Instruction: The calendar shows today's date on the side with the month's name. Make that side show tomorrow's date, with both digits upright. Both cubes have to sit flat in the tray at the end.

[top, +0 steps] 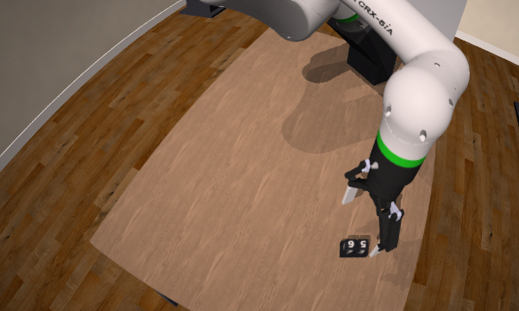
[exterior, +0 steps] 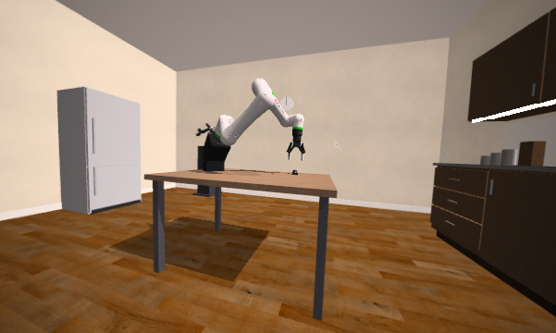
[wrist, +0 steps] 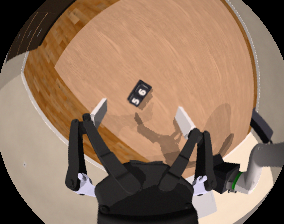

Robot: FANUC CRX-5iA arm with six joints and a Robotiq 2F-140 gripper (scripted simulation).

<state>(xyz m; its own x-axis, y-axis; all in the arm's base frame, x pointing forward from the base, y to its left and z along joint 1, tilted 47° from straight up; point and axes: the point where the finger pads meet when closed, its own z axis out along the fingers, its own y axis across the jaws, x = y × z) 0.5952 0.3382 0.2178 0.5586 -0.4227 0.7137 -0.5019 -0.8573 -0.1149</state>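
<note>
The black tray lies 130 mm below my hand, 20 mm to the left of it and 10 mm behind it.
</note>
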